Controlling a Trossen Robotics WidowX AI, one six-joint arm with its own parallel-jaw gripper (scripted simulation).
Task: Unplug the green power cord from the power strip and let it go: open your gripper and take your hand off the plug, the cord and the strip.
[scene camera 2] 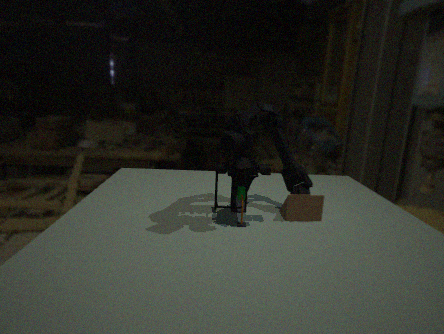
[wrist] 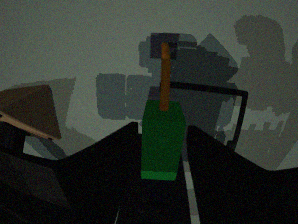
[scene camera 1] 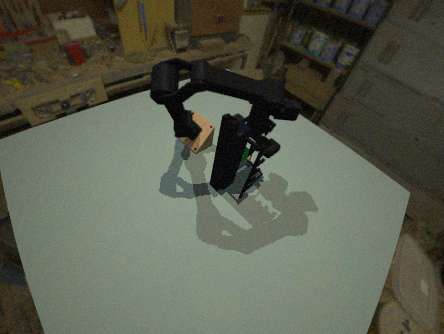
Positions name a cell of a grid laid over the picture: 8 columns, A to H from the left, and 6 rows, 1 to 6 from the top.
Note:
In view: the gripper (scene camera 2: E4) and a green plug (wrist: E4).
The gripper shows as well in the wrist view (wrist: E4) and in scene camera 1 (scene camera 1: E3).

